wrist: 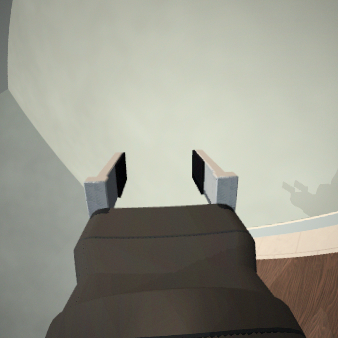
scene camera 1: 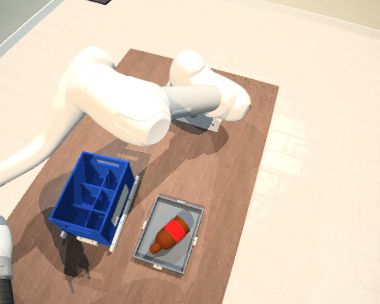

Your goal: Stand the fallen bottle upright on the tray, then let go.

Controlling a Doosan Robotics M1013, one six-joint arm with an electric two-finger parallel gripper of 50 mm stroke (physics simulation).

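Places are measured from the arm's base along level axes (x right, y up, z back), in centimetres.
Pixels of known places: gripper, fingertip midpoint: (wrist: 158, 164).
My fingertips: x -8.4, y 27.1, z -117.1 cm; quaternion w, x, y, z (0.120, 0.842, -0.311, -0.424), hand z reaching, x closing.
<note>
Behind a point stands the place of what it marks.
A brown bottle (scene camera 1: 170, 234) {x -26.7, y 7.3, z -64.6 cm} with a red label lies on its side in the shallow grey tray (scene camera 1: 161, 212) {x -18.1, y -0.1, z -56.9 cm}, its neck towards the lower left of the scene view. My gripper (wrist: 158, 164) {x -8.4, y 27.1, z -117.1 cm} is open in the wrist view, with nothing between its two fingers and a pale wall beyond them. In the scene view the end of my arm is cut off at the lower left edge, away from the tray, and the fingers do not show. The bottle and the tray do not show in the wrist view.
A blue crate (scene camera 1: 75, 187) {x 12.4, y 10.8, z -66.5 cm} with inner dividers stands left of the tray on the brown wooden table (scene camera 1: 200, 172) {x -23.9, y -0.6, z -33.7 cm}. A pale rail (scene camera 1: 125, 215) {x -6.8, y 1.2, z -64.7 cm} runs along the crate's right side. My arm (scene camera 1: 117, 105) {x -11.3, y 58.0, z -56.5 cm} arches over the far part of the table.
</note>
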